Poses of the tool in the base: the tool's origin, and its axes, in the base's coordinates. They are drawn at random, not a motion.
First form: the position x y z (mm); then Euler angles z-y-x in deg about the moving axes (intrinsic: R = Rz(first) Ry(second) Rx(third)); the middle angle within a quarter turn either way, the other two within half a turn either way.
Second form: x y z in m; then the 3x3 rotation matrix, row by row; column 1 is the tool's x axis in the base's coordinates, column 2 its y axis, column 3 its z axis. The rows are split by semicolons. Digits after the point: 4 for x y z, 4 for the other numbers.
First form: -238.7 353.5 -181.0 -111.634 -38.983 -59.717
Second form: -0.2387 0.3535 -0.1810; -0.2866 0.2685 0.9197; -0.7226 -0.6909 -0.0235; 0.6291 -0.6713 0.3920
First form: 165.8 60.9 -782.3 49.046 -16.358 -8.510
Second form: 0.1658 0.0609 -0.7823; 0.6289 -0.7196 -0.2943; 0.7247 0.6797 -0.1134; 0.2816 -0.1420 0.9490
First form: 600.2 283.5 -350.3 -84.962 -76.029 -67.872
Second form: 0.6002 0.2835 -0.3503; 0.0212 0.4542 0.8907; -0.2405 -0.8624 0.4455; 0.9704 -0.2236 0.0909
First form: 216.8 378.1 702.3 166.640 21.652 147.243
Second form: 0.2168 0.3781 0.7023; -0.9043 0.0001 0.4269; 0.2148 0.8643 0.4547; -0.3690 0.5029 -0.7816
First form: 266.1 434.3 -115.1 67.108 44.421 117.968
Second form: 0.2661 0.4343 -0.1151; 0.2778 0.6725 0.6860; 0.6580 0.3871 -0.6460; -0.6999 0.6308 -0.3350
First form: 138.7 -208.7 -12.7 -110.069 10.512 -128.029
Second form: 0.1387 -0.2087 -0.0127; -0.3374 -0.5293 0.7784; -0.9235 0.3464 -0.1647; -0.1824 -0.7745 -0.6057
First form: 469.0 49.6 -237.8 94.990 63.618 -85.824
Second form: 0.4690 0.0496 -0.2378; -0.0387 0.0052 -0.9992; 0.4427 -0.8964 -0.0218; -0.8959 -0.4432 0.0324
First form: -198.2 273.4 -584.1 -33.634 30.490 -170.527
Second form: -0.1982 0.2734 -0.5841; 0.7175 -0.6159 -0.3255; -0.4773 -0.7750 0.4142; -0.5074 -0.1418 -0.8500
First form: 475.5 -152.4 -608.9 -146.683 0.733 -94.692
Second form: 0.4755 -0.1524 -0.6089; -0.8356 -0.0343 0.5483; -0.5492 0.0754 -0.8323; -0.0128 -0.9966 -0.0818
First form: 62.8 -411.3 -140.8 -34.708 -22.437 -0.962
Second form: 0.0628 -0.4113 -0.1408; 0.7598 0.5746 -0.3042; -0.5263 0.8183 0.2311; 0.3817 -0.0155 0.9242
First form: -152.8 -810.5 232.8 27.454 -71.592 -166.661
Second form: -0.1528 -0.8105 0.2328; 0.2802 0.6429 0.7129; 0.1456 -0.7625 0.6304; 0.9488 -0.0729 -0.3073
